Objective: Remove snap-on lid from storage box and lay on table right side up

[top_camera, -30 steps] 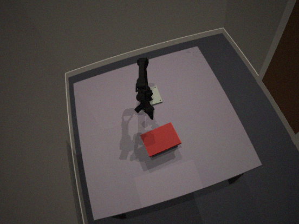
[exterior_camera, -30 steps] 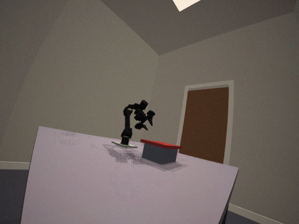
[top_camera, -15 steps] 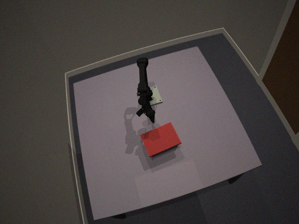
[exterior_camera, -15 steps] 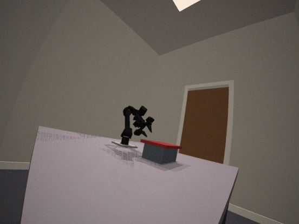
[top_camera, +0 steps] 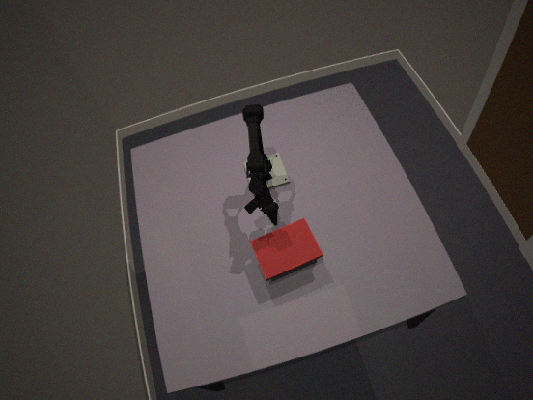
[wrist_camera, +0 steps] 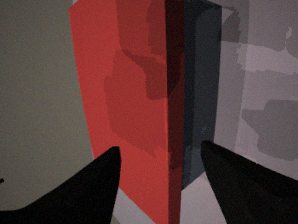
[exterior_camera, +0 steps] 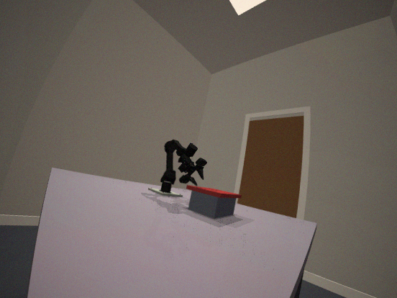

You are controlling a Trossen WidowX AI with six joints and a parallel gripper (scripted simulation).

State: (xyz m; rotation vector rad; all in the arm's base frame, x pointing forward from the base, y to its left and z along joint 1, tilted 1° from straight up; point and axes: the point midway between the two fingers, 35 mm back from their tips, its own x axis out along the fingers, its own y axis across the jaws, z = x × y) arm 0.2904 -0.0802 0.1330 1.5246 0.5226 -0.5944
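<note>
Now: gripper tip 11 cm short of the red lid and 3 cm above it. Round my gripper tip: grey storage box 11 cm ahead, 8 cm below.
</note>
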